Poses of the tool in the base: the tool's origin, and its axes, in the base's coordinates. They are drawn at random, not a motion.
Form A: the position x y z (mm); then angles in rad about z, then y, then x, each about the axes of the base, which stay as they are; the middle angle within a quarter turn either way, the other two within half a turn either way.
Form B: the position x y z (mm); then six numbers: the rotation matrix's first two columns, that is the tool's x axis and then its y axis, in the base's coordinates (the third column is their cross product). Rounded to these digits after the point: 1 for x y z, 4 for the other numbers.
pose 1, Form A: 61.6 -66.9 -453.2 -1.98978 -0.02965 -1.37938
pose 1, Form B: 61.6 -66.9 -453.2 -0.4067 -0.1856 0.8945 0.9131 -0.0508 0.4046
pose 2, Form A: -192.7 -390.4 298.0 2.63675 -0.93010 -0.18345
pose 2, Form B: -192.7 -390.4 298.0 -0.5232 0.3476 -0.7781 -0.2891 -0.9313 -0.2216
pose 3, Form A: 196.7 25.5 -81.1 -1.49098 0.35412 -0.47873
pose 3, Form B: 196.7 25.5 -81.1 0.0748 -0.8975 0.4346 0.9350 -0.0885 -0.3435
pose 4, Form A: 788.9 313.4 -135.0 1.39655 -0.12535 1.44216
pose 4, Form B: 788.9 313.4 -135.0 0.1720 0.1048 0.9795 -0.9771 0.1444 0.1561
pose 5, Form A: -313.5 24.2 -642.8 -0.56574 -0.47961 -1.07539
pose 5, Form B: -313.5 24.2 -642.8 0.7489 0.0879 0.6568 0.4756 0.6189 -0.6251
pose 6, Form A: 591.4 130.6 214.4 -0.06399 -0.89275 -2.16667
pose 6, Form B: 591.4 130.6 214.4 0.6260 0.6791 -0.3833 0.0401 -0.5189 -0.8539
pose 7, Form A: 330.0 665.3 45.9 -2.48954 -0.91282 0.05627
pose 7, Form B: 330.0 665.3 45.9 -0.4861 -0.5705 -0.6620 0.3711 -0.8206 0.4347
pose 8, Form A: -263.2 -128.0 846.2 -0.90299 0.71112 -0.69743
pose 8, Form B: -263.2 -128.0 846.2 0.4692 -0.8614 0.1945 0.5949 0.1455 -0.7905
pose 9, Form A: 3.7 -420.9 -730.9 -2.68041 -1.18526 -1.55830
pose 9, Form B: 3.7 -420.9 -730.9 -0.3368 -0.8353 0.4346 0.1673 0.4011 0.9006
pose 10, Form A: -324.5 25.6 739.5 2.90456 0.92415 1.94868
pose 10, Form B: -324.5 25.6 739.5 -0.5857 -0.8077 -0.0680 -0.1415 0.1844 -0.9726
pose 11, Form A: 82.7 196.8 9.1 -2.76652 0.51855 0.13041
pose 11, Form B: 82.7 196.8 9.1 -0.8082 -0.4232 0.4096 0.3182 -0.8990 -0.3010
